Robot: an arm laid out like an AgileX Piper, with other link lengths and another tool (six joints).
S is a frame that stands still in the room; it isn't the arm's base.
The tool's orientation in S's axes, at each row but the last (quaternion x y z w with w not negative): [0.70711, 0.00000, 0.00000, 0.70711]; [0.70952, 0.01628, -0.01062, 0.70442]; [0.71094, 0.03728, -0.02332, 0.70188]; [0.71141, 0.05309, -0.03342, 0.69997]
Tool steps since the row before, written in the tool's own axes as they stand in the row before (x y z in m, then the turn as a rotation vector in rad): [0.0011, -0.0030, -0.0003, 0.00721, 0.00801, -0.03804]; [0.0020, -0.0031, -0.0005, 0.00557, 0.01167, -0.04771]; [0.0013, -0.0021, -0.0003, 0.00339, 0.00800, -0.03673]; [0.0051, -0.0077, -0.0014, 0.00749, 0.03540, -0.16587]
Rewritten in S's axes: [0.0011, 0.0003, -0.0030, 0.00721, 0.03804, 0.00801]; [0.0019, 0.0005, -0.0032, 0.00563, 0.04767, 0.01180]; [0.0011, 0.0004, -0.0022, 0.00336, 0.03669, 0.00818]; [0.0041, 0.0017, -0.0082, 0.00732, 0.16549, 0.03718]
